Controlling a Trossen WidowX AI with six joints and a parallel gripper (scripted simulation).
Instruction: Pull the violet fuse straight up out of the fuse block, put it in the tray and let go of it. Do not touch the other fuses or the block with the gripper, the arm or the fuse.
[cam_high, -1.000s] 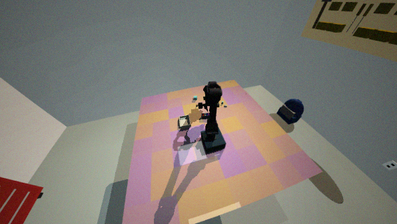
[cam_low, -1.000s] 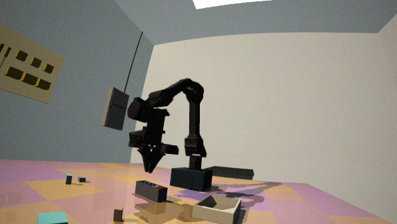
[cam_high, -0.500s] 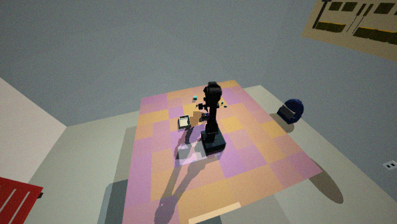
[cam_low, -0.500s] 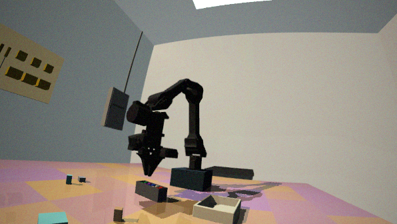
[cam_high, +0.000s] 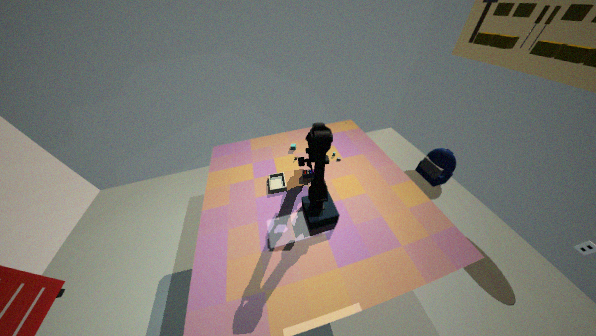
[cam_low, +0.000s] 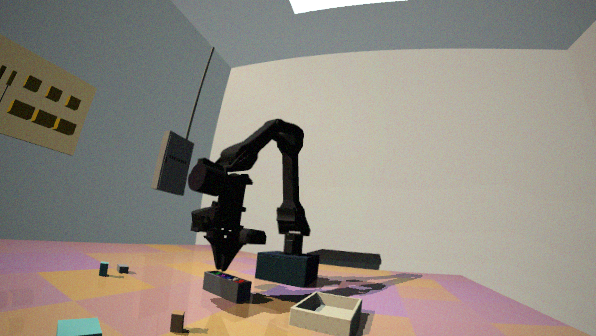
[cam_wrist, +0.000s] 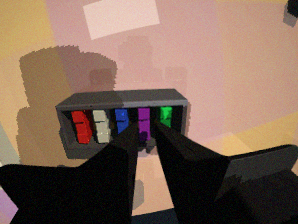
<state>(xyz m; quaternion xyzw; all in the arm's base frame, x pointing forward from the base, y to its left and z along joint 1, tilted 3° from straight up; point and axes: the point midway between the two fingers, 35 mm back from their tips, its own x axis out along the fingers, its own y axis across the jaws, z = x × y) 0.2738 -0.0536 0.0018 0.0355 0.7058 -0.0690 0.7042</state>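
Now: the violet fuse 2 cm below my gripper tip. Round my gripper tip: white fuse: 4 cm to the left, 2 cm below; then blue fuse: 2 cm to the left, 2 cm below; then green fuse: 1 cm behind, 2 cm to the right, 2 cm below.
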